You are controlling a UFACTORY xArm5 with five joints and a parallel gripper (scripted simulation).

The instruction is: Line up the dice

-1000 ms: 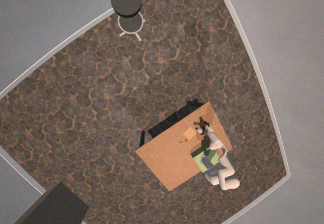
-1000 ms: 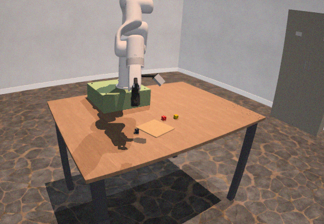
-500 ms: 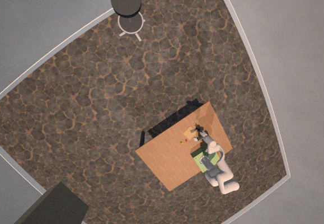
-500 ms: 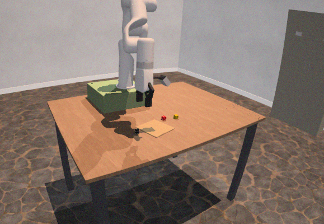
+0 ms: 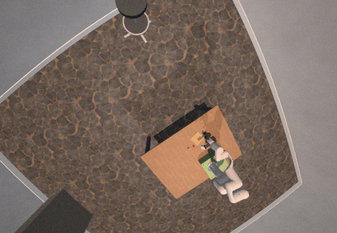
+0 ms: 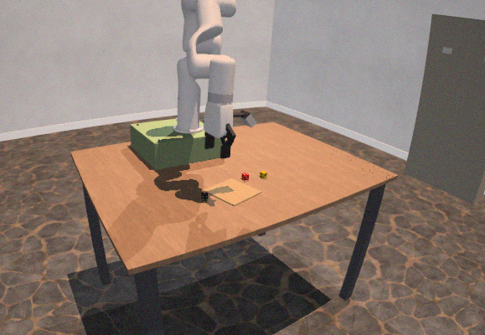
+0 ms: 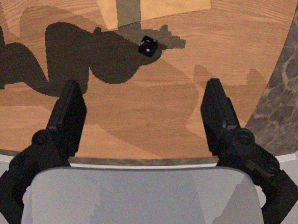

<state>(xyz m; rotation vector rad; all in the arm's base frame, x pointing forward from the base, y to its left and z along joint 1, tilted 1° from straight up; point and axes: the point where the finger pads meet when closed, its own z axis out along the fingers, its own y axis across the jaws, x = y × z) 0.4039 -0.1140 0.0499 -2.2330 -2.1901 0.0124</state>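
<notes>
Right now my hand is 40 mm to the left of the black die and 150 mm above it. Round my hand: red die (60 mm behind, 170 mm to the left, 150 mm below); then yellow die (40 mm behind, 240 mm to the left, 150 mm below); then tan mat (70 mm to the left, 160 mm below).
</notes>
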